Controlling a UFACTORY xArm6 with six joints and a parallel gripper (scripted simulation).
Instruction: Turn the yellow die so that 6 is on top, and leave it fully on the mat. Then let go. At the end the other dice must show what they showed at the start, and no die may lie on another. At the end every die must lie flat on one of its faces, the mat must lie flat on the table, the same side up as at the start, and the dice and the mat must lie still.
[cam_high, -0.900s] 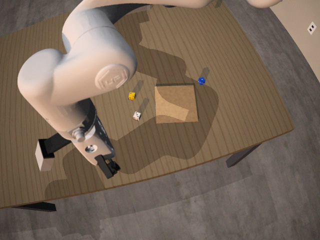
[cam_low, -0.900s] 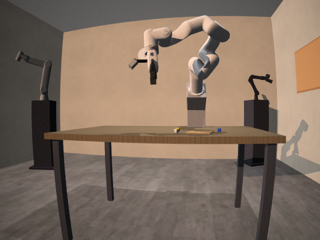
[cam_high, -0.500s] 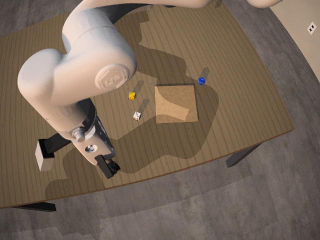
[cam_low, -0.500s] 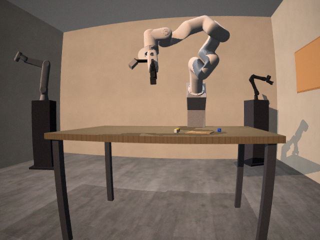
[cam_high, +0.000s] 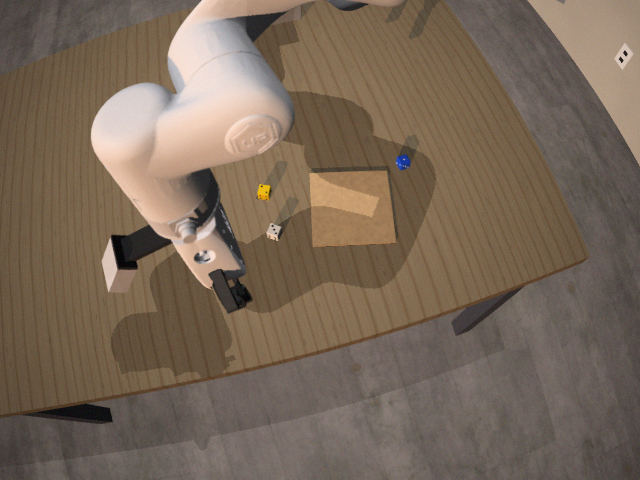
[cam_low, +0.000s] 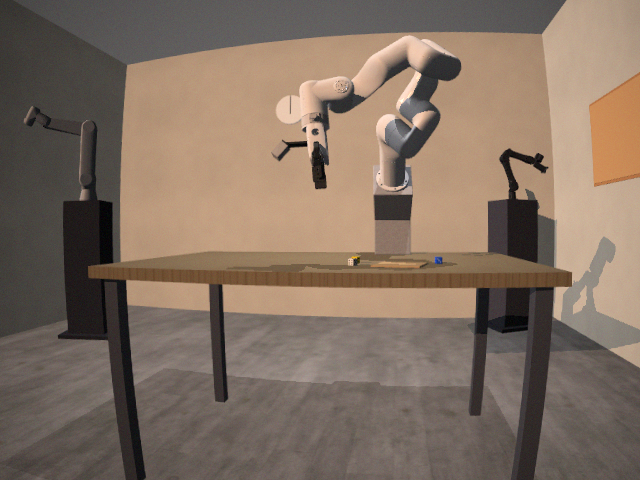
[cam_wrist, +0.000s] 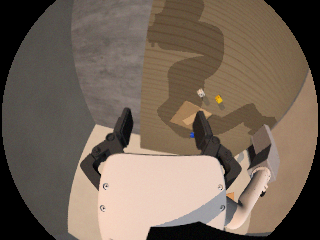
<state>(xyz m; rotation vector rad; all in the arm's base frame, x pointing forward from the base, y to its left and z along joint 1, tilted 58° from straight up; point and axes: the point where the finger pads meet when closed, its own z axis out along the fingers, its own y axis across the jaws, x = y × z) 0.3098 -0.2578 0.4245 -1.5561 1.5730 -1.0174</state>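
My gripper is now 100 mm past the white die, 110 mm to the right of it and 220 mm above it. The rest, counted from my hand: tan mat 60 mm behind, 250 mm to the left, 230 mm below; yellow die 170 mm behind, 140 mm to the left, 220 mm below; blue die 80 mm behind, 380 mm to the left, 220 mm below.
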